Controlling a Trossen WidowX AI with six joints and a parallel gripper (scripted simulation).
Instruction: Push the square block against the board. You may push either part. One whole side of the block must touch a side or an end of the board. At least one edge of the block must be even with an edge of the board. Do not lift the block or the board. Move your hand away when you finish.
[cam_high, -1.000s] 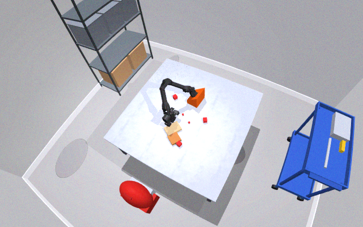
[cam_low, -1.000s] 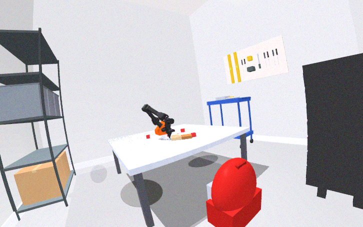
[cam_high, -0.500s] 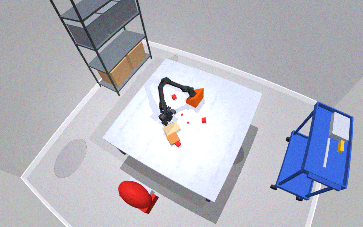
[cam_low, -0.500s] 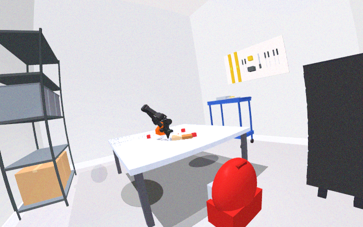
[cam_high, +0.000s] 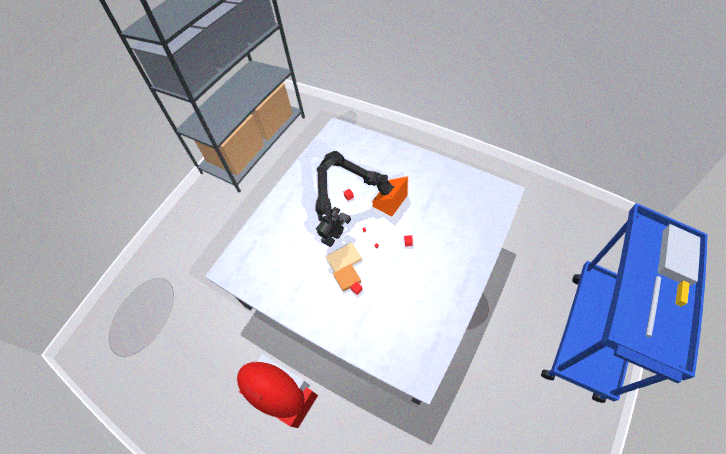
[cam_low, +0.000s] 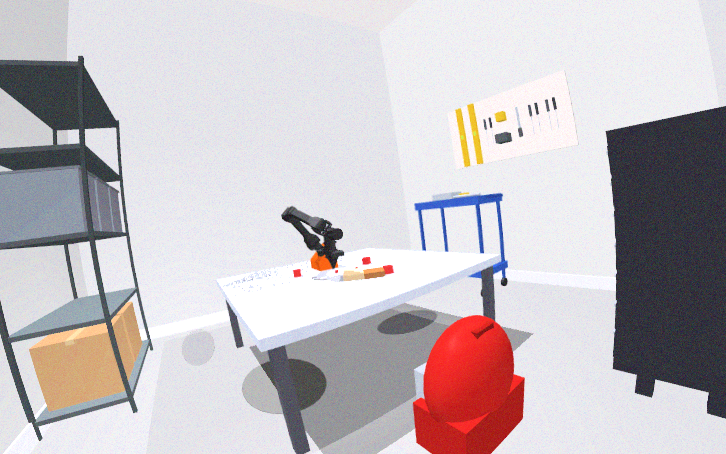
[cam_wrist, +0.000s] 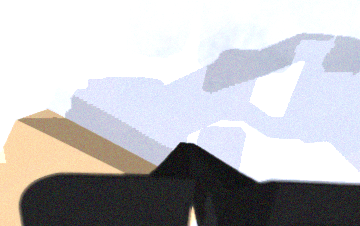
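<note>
Right now the tan board is 80 mm to the left of my gripper tip, 60 mm ahead of it and 40 mm below it. The rest, counted from my gripper tip: square block 160 mm to the left, 140 mm ahead, 40 mm below.
</note>
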